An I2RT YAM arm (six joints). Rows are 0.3 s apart.
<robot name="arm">
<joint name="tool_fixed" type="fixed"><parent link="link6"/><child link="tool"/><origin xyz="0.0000 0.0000 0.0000" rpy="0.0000 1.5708 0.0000"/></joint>
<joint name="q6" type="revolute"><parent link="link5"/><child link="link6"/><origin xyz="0.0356 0.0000 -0.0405" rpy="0.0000 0.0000 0.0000"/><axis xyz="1 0 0"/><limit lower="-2.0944" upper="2.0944"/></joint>
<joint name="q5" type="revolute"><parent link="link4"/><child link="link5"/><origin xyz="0.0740 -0.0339 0.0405" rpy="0.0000 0.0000 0.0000"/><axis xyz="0 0 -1"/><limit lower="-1.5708" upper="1.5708"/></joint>
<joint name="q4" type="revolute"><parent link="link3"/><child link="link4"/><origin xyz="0.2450 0.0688 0.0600" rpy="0.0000 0.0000 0.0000"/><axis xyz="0 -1 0"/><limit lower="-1.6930" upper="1.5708"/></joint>
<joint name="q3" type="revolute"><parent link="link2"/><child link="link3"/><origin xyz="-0.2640 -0.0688 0.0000" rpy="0.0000 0.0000 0.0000"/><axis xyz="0 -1 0"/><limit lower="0.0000" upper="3.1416"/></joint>
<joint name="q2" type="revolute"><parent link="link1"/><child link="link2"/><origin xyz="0.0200 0.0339 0.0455" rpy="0.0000 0.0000 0.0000"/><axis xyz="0 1 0"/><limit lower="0.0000" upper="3.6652"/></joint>
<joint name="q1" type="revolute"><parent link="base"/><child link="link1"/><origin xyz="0.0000 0.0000 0.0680" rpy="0.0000 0.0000 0.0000"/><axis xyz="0 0 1"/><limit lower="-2.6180" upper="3.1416"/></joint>
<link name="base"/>
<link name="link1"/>
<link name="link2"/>
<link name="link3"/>
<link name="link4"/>
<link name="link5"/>
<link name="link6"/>
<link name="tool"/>
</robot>
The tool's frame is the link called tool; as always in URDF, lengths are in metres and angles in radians.
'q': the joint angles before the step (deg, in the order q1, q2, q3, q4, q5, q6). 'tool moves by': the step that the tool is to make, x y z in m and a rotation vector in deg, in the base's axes. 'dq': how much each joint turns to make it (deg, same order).
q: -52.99, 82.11, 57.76, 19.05, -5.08, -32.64
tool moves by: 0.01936, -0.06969, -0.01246, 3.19, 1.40, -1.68
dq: -3.92, 15.27, 13.79, -1.89, -2.30, 0.41
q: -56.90, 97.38, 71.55, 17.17, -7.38, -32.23
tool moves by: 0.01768, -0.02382, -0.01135, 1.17, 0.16, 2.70
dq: 0.02, 6.84, 6.03, -0.24, -2.73, 0.07
